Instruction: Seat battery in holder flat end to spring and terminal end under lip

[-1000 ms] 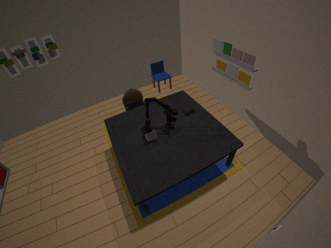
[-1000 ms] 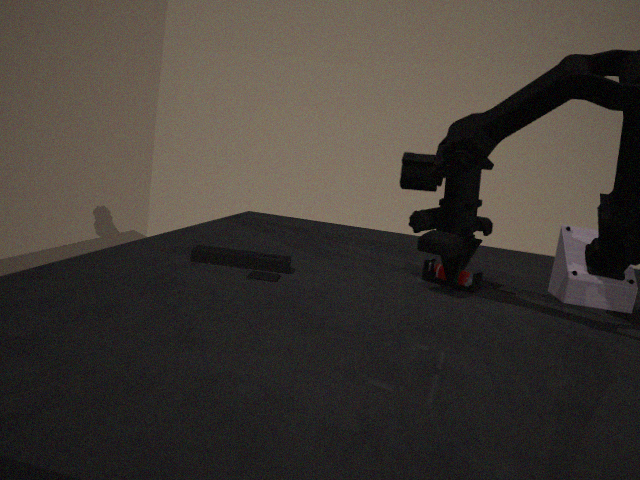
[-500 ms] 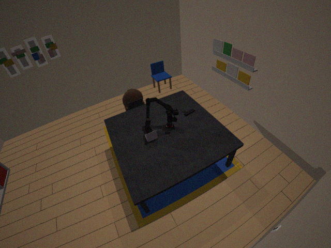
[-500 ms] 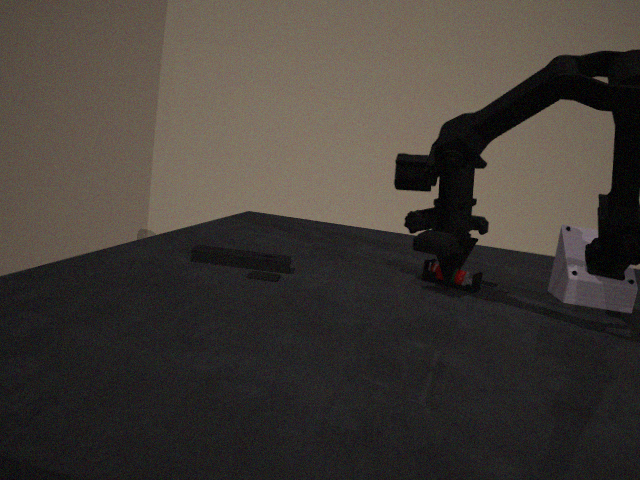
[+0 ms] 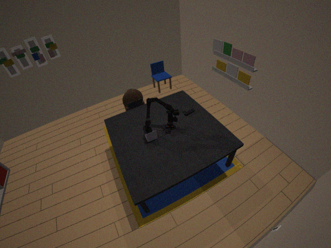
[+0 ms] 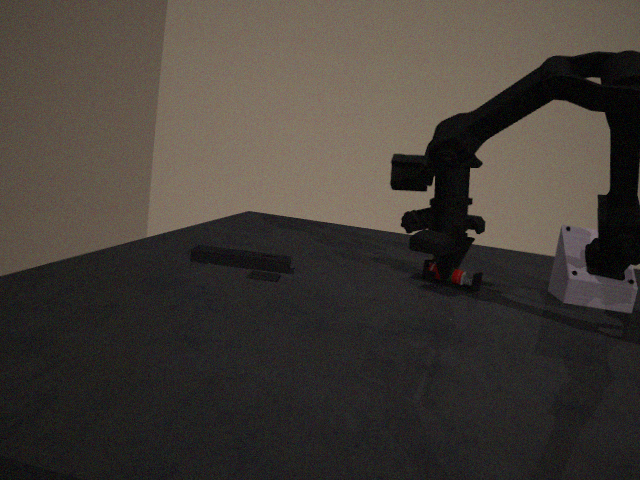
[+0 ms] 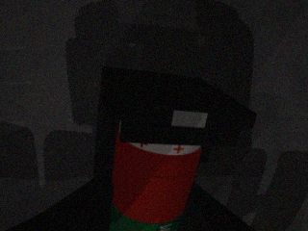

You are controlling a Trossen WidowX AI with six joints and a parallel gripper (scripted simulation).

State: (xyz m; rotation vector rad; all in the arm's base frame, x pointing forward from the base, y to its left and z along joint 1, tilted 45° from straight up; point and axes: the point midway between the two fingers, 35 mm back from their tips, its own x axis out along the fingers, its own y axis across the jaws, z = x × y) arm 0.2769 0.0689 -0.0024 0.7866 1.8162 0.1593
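Right now my gripper tip is 1 cm below the battery. The rest, counted from my gripper tip: black remote: 34 cm ahead, 13 cm to the left, 1 cm above.
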